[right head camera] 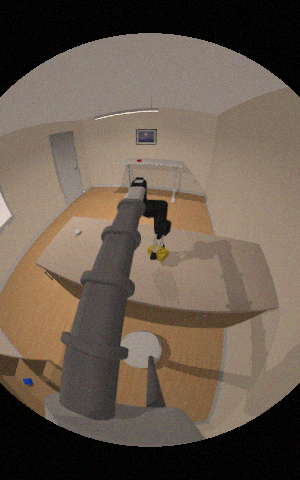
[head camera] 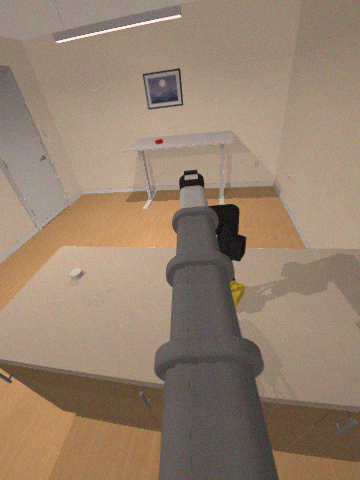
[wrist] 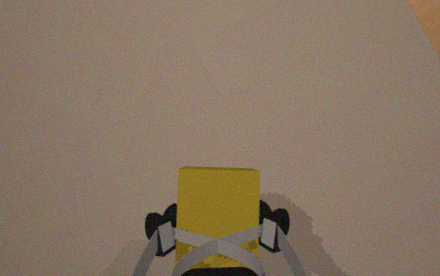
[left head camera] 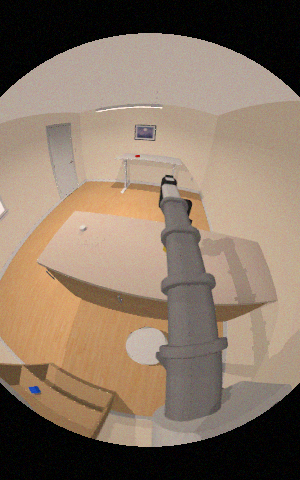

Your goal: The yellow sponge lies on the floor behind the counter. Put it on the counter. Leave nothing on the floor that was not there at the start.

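The yellow sponge is between the two fingertips of my gripper, which is shut on it. In the wrist view both black fingertips press on its sides. The sponge is over the counter. The gripper's shadow lies on the counter to the right. How high the sponge is above the counter top is hard to tell. In the head camera view the arm hides part of the sponge and the fingers.
A small white round thing lies on the counter's left part. Beyond stands a white table with a red object. An open wooden shelf box with a blue object stands at the lower left.
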